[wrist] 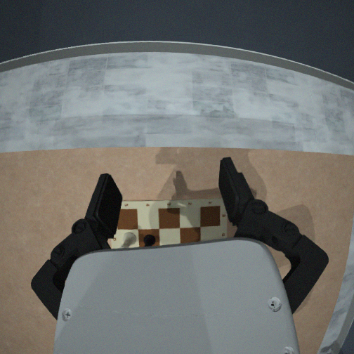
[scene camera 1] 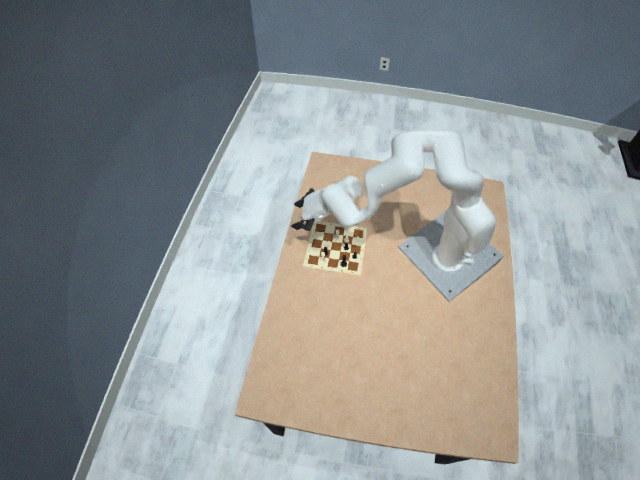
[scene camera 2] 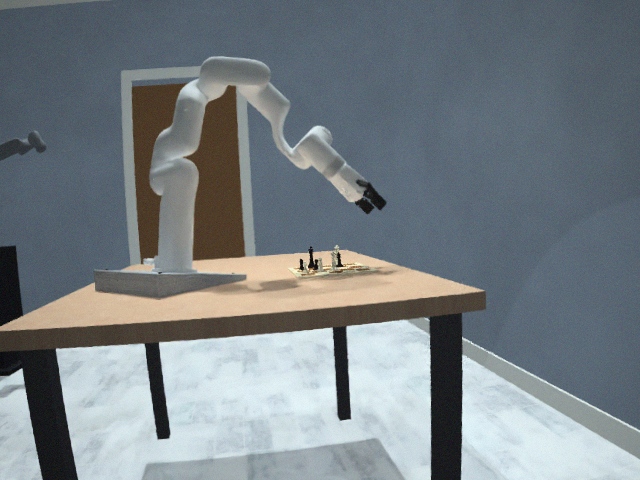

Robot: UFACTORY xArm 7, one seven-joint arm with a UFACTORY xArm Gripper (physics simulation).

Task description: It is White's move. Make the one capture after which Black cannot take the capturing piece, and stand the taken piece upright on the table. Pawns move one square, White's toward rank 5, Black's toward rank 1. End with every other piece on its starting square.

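Places are measured from the arm's base along level axes (x back, y left, z down), in millimetres.
Where they show: gripper, fingertip midpoint: [scene camera 1: 295, 216] [scene camera 2: 377, 209]; arm's base, link origin: [scene camera 1: 448, 257] [scene camera 2: 174, 272].
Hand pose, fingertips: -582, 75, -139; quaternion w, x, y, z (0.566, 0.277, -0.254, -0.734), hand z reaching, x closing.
Observation:
Things, the pixels of their top centre, and the offset from my fingertips, as dx, dy, dz. Level surfaces: height alone.
- chessboard, top centre: [scene camera 2: 330, 268] [scene camera 1: 336, 246] +150, -21, +164
- tall black piece, top centre: [scene camera 2: 310, 246] [scene camera 1: 344, 255] +198, +49, +100
- wooden table, surface height: dz +170
The chessboard [scene camera 1: 330, 269] [wrist: 149, 215] lies near the table's far-left edge in scene camera 1. Small white and black pieces stand upright on it. A tall black piece [scene camera 1: 343, 261] [scene camera 2: 310, 256] stands near one side. A white piece [scene camera 1: 323, 256] [wrist: 128, 239] and a black piece [scene camera 1: 325, 251] [wrist: 149, 240] stand on neighbouring squares. Another white piece [scene camera 1: 337, 234] and a black piece [scene camera 1: 346, 246] stand further over. My gripper [scene camera 1: 297, 214] [scene camera 2: 374, 206] [wrist: 166, 178] is open and empty, tilted outward, above and beyond the board's edge. Its body hides much of the board in the wrist view.
The wooden table [scene camera 1: 382, 351] [scene camera 2: 258, 310] carries the board and the grey base plate [scene camera 1: 418, 248] [scene camera 2: 124, 283] of my arm. The arm reaches over the table beside the board and casts shadows there. The table's edge runs close beyond the board in the wrist view.

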